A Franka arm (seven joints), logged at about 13 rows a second.
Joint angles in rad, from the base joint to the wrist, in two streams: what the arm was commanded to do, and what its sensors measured. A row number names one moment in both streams.
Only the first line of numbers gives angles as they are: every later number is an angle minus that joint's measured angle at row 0.
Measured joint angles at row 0:
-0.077 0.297 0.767 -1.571 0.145 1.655 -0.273
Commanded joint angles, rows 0 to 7:
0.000 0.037 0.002 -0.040 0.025 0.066 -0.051
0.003 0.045 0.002 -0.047 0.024 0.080 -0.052
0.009 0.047 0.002 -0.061 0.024 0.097 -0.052
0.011 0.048 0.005 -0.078 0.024 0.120 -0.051
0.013 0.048 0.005 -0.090 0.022 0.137 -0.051
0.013 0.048 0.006 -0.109 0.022 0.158 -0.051
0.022 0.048 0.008 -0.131 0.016 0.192 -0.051
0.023 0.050 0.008 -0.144 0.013 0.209 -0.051
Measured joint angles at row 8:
0.016 0.058 0.009 -0.109 0.000 0.163 -0.028
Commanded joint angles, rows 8 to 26:
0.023 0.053 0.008 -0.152 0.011 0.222 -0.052
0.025 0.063 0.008 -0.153 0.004 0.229 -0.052
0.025 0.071 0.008 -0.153 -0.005 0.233 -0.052
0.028 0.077 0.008 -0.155 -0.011 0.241 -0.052
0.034 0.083 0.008 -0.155 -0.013 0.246 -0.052
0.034 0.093 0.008 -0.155 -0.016 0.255 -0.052
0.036 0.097 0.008 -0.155 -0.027 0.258 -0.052
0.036 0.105 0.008 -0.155 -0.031 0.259 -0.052
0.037 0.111 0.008 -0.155 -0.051 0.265 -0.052
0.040 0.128 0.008 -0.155 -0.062 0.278 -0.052
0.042 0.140 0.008 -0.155 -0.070 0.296 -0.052
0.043 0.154 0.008 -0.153 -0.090 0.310 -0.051
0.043 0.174 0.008 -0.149 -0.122 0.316 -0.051
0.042 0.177 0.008 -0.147 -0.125 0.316 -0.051
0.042 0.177 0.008 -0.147 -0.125 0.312 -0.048
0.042 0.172 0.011 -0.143 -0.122 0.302 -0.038
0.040 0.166 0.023 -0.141 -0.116 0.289 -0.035
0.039 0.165 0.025 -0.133 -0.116 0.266 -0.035
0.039 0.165 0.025 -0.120 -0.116 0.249 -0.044
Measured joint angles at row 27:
0.031 0.159 0.017 -0.156 -0.106 0.285 -0.039
